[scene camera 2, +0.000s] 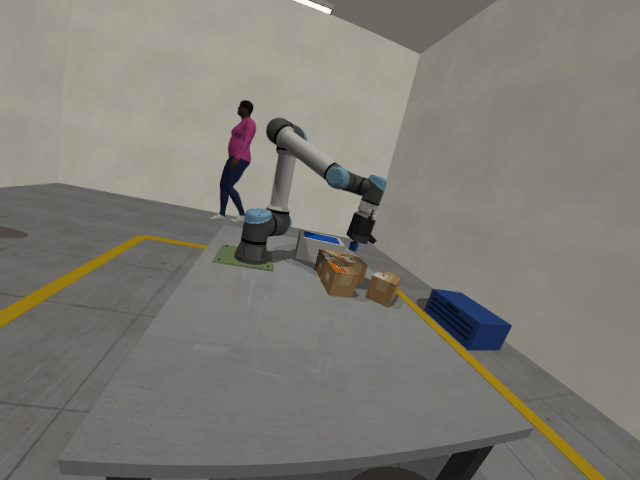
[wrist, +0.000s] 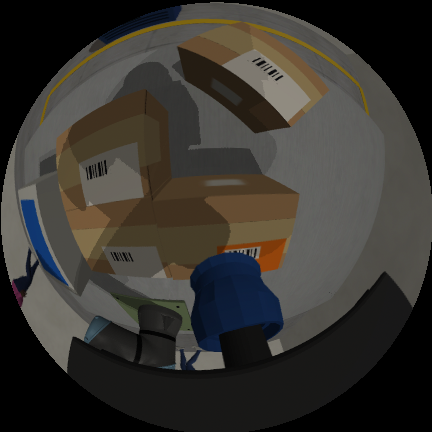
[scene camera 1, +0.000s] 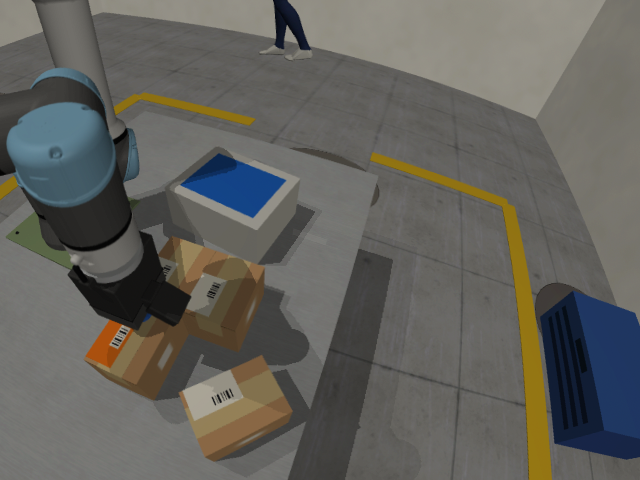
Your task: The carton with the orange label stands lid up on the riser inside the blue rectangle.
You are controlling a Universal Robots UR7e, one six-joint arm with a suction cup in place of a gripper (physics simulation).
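Places are measured from the arm's base along level axes (x back, y right, z up), in centimetres.
Pixels of known places: end effector, tool point: [scene camera 2: 352, 249] [wrist: 226, 281]; arm's base, origin of the base link: [scene camera 2: 251, 258] [wrist: 159, 314].
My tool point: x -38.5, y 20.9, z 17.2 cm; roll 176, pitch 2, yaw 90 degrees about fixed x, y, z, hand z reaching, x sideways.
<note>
Ahead of a thing's pixels: the offset from my tool point to its top centre.
The carton with the orange label {dx +3.4, dy +1.5, dz -7.5 cm} [scene camera 1: 144, 356] [scene camera 2: 340, 285] [wrist: 260, 202] stands lid up on the table, against two other cartons. The riser {dx +0.4, dy -38.4, dz -5.8 cm} [scene camera 1: 222, 235] [scene camera 2: 311, 253] [wrist: 57, 225] is a light grey box behind the cartons. The blue rectangle {dx +0.4, dy -38.4, dz -5.8 cm} [scene camera 1: 248, 193] [scene camera 2: 323, 238] [wrist: 37, 240] is on its top face, with no carton on it. My suction cup [scene camera 1: 147, 316] [scene camera 2: 353, 246] [wrist: 225, 267] is blue, open and holds nothing. It hangs a little above the cartons; in the wrist view it covers part of the orange label. In scene camera 1 the wrist hides most of the cup.
A white-labelled carton {dx -8.1, dy -12.2, dz -7.5 cm} [scene camera 1: 224, 304] [wrist: 115, 165] and another one {dx +2.2, dy -12.8, dz -7.5 cm} [scene camera 1: 168, 266] [wrist: 125, 245] adjoin the orange-labelled one. A separate carton {dx -16.8, dy +6.6, dz -7.5 cm} [scene camera 1: 237, 408] [scene camera 2: 384, 288] [wrist: 260, 75] stands near the table edge. A blue cabinet [scene camera 1: 594, 372] [scene camera 2: 467, 320] and a person [scene camera 2: 241, 155] are beyond the table.
</note>
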